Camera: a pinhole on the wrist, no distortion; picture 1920 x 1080 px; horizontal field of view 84.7 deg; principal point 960.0 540.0 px. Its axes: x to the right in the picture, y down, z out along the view. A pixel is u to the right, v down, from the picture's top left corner.
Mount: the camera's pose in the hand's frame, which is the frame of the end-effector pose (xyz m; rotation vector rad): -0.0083 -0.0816 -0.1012 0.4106 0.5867 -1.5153
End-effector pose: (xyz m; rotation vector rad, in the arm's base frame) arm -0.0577 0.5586 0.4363 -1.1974 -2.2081 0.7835
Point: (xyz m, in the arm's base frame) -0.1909 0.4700 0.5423
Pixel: 988 512
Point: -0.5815 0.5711 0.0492
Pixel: 63 796
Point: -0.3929 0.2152 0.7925
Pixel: 1761 287
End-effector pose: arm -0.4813 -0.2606 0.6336 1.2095 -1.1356 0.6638
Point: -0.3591 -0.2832 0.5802
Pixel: 866 471
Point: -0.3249 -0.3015 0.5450
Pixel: 1162 330
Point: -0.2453 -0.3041 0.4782
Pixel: 1669 163
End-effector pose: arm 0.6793 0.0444 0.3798 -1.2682 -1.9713 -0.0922
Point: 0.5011 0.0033 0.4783
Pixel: 1090 920
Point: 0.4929 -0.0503 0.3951
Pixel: 992 351
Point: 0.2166 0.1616 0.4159
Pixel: 862 899
